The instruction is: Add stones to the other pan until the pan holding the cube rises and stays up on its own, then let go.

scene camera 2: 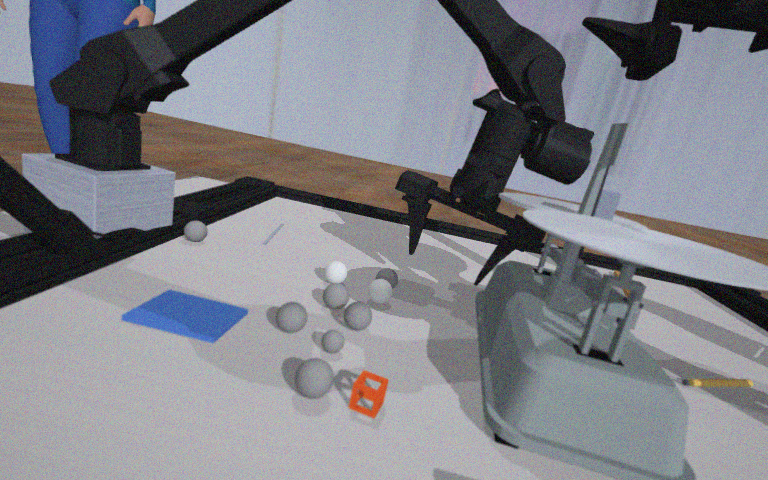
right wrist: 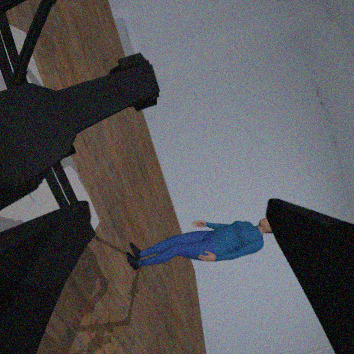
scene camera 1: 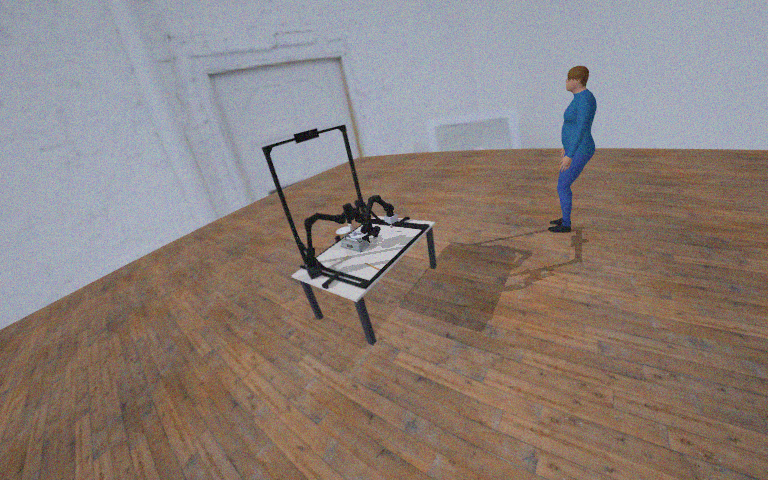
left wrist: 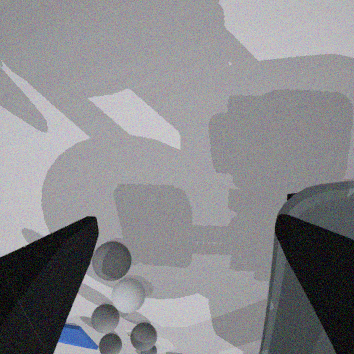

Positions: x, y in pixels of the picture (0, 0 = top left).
orange wire-frame cube: scene camera 2 377, 396; not seen in the right wrist view (out of frame); not seen in scene camera 1 (hidden by a white balance pan); not seen in the left wrist view (out of frame)
